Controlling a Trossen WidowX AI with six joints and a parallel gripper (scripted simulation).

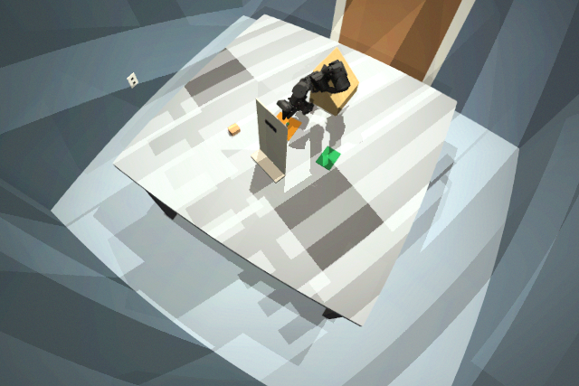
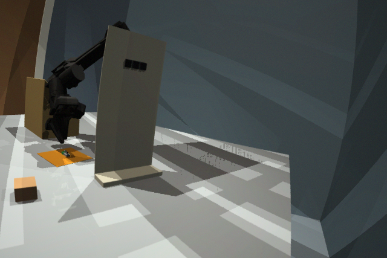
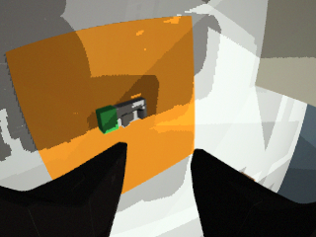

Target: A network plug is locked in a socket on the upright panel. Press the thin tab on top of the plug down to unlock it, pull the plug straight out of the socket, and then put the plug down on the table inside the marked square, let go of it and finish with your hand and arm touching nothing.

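Right now the network plug is 40 mm below my gripper tip and 10 mm to the left of it. The rest, counted from my gripper tip: grey panel: 210 mm ahead, 120 mm above, 30 mm to the left; orange square: 40 mm below, 10 mm ahead.
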